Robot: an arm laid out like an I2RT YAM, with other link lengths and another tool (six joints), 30 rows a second.
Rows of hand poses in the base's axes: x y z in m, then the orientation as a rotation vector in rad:
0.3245 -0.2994 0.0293 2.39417 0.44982 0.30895
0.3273 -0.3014 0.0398 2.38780 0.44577 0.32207
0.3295 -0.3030 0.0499 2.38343 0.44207 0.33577
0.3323 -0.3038 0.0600 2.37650 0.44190 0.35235
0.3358 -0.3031 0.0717 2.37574 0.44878 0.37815
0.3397 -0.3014 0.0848 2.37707 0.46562 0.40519
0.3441 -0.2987 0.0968 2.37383 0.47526 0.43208
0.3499 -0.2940 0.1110 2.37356 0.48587 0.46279
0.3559 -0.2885 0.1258 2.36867 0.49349 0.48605
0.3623 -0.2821 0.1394 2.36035 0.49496 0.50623
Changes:
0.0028 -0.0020 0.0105 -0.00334 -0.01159 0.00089
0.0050 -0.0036 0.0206 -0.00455 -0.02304 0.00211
0.0078 -0.0044 0.0307 -0.00734 -0.03605 0.00679
0.0113 -0.0037 0.0424 -0.00158 -0.05193 0.01881
0.0152 -0.0020 0.0555 0.00712 -0.06522 0.03825
0.0196 0.0007 0.0675 0.01135 -0.08148 0.05269
0.0254 0.0054 0.0817 0.01972 -0.09923 0.06870
0.0314 0.0109 0.0965 0.02177 -0.11388 0.08081
0.0378 0.0173 0.1101 0.01955 -0.12906 0.08789

